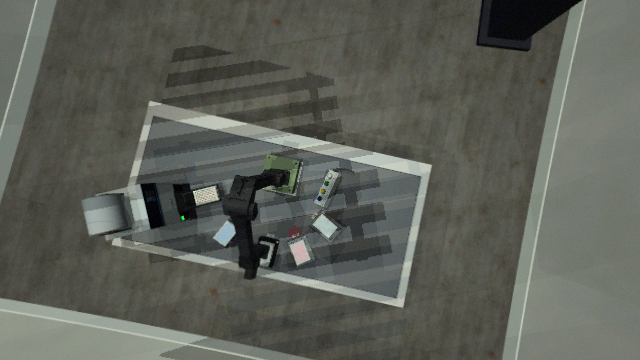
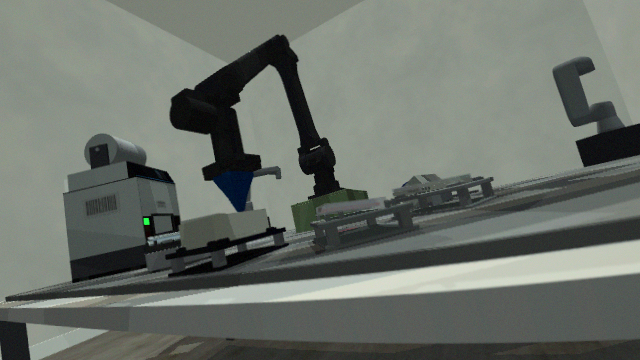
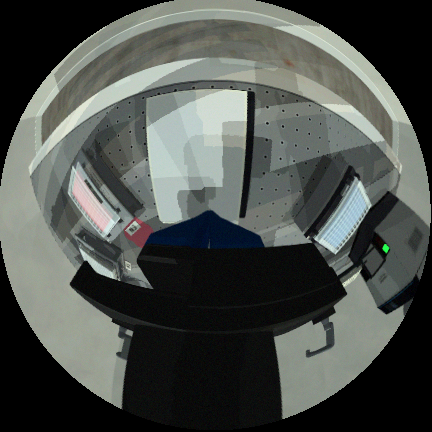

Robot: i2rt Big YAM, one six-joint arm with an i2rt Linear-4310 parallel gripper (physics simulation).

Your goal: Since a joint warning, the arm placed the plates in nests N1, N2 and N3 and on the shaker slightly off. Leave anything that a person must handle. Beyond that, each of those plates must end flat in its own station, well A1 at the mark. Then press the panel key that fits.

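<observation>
A white plate (image 3: 197, 153) (image 2: 223, 226) (image 1: 267, 249) lies on the black nest (image 3: 246, 153) (image 2: 214, 248). A strip of that nest shows bare along one side of the plate. My gripper (image 3: 209, 216) (image 2: 240, 208) has blue fingers and is shut with nothing between them. Its tip is low at the plate's near edge; I cannot tell whether it touches. A pink plate (image 1: 298, 251) (image 3: 90, 201) sits in a grey nest next to a red patch (image 1: 294, 231) (image 3: 137, 233). A pale blue plate (image 1: 224, 233) (image 3: 344, 217) and another white plate (image 1: 325, 226) sit in their own nests. The key panel (image 1: 327, 188) lies beyond them.
A grey machine (image 1: 156, 206) (image 2: 121, 214) (image 3: 395, 257) with a green light stands at the table's left end, with a dotted plate (image 1: 206, 194) on its tray. The arm's green base (image 1: 281, 174) (image 2: 328, 206) stands mid-table. The table rim (image 1: 416, 232) is pale.
</observation>
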